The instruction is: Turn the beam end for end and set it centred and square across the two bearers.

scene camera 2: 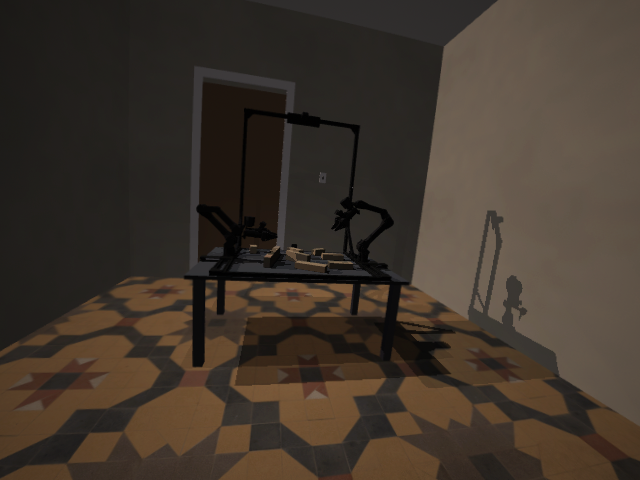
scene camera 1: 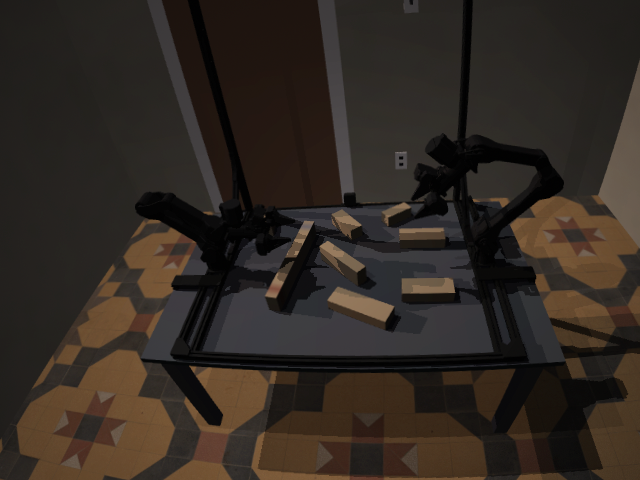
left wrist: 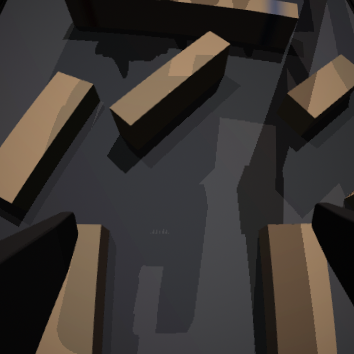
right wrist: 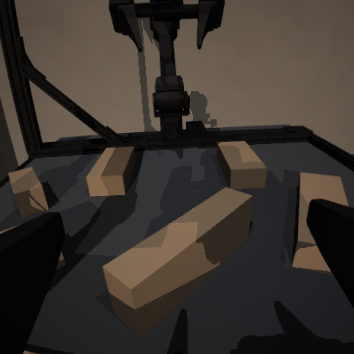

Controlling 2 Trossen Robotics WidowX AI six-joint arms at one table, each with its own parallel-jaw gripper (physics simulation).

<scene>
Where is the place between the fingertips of my left gripper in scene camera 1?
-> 413, 208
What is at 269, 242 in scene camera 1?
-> My right gripper.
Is my left gripper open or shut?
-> Open.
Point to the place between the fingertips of my left gripper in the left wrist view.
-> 196, 219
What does the long beam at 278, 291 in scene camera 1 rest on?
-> The table.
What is my left gripper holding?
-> Nothing.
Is my right gripper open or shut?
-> Open.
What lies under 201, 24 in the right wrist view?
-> My left gripper.
</scene>
